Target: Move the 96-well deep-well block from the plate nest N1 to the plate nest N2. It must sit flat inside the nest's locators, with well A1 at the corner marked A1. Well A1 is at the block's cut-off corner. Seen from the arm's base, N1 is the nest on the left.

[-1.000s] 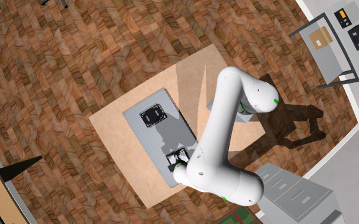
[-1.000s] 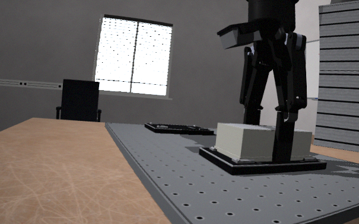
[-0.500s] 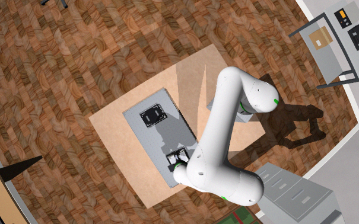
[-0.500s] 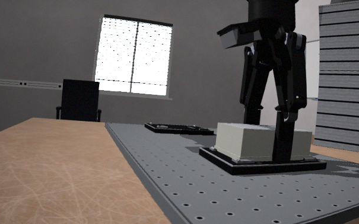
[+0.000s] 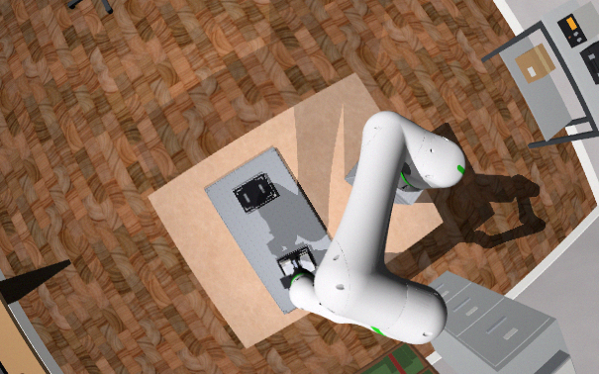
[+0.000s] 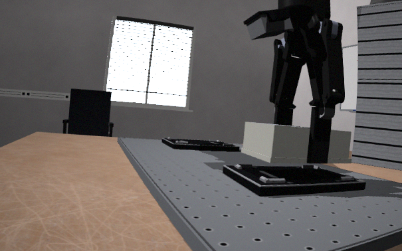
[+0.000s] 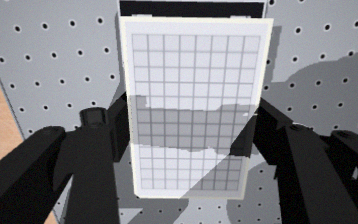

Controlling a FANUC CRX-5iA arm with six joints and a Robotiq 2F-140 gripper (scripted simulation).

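Now: the black nest 50 mm below my hand. Round my hand: 96-well deep-well block (10 mm below).
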